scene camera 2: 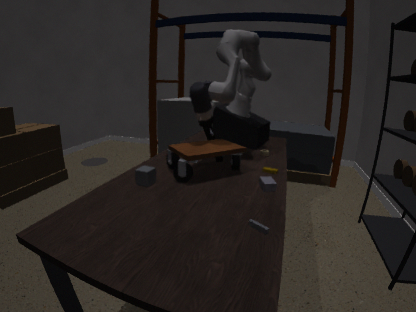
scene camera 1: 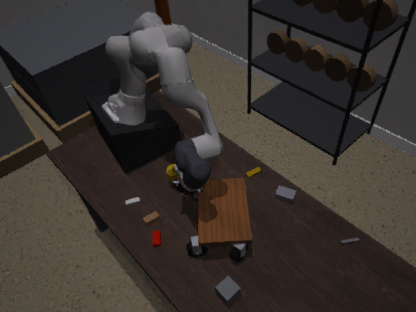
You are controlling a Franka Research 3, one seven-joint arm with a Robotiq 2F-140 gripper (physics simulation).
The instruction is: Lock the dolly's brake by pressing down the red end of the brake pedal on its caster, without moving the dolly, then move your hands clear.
dolly: scene camera 2; scene camera 1
same spot on dolly: (scene camera 1: 223,218) = (scene camera 2: 197,147)
